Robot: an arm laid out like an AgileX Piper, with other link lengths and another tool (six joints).
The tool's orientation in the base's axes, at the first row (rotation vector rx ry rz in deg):
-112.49 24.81 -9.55
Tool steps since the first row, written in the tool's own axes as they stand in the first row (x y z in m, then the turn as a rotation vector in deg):
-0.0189 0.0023 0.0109 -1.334 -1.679 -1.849
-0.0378 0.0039 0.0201 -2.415 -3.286 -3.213
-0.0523 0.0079 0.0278 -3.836 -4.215 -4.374
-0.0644 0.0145 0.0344 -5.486 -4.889 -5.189
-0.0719 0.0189 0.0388 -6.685 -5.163 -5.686
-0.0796 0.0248 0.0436 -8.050 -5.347 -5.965
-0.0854 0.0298 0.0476 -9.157 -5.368 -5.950
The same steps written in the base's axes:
-0.0146 0.0155 -0.0052 -1.427 -0.463 2.402
-0.0296 0.0298 -0.0090 -2.486 -0.634 4.513
-0.0415 0.0403 -0.0148 -3.949 -0.753 5.954
-0.0522 0.0481 -0.0226 -5.574 -0.584 7.036
-0.0587 0.0530 -0.0278 -6.774 -0.459 7.588
-0.0657 0.0578 -0.0346 -8.081 -0.120 7.979
-0.0709 0.0616 -0.0403 -9.095 0.314 8.078

